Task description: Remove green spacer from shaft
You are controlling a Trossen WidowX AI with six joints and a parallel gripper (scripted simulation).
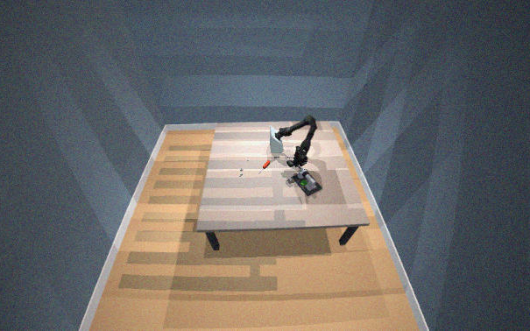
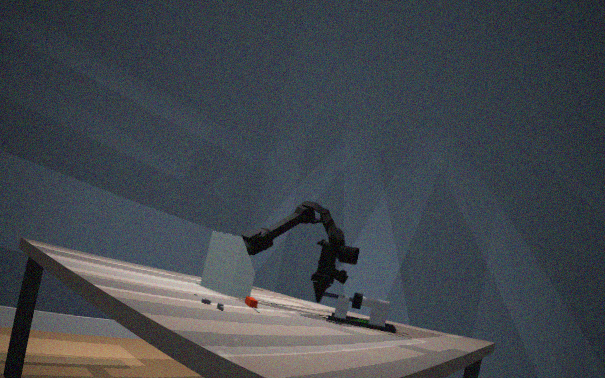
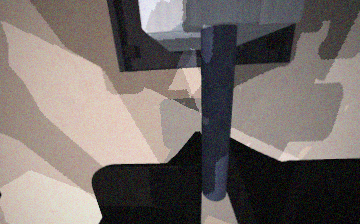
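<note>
Now: gripper tip 60 mm short of the dark blue shaft, 30 mm to the right of it and 30 mm below it. Also, from my gripper tip: green spacer (150 mm ahead, 50 mm to the left, 30 mm below); dark spacer (120 mm ahead, 60 mm to the left, 30 mm above); red-handled screwdriver (290 mm to the right, 40 mm below, 30 mm behind).
</note>
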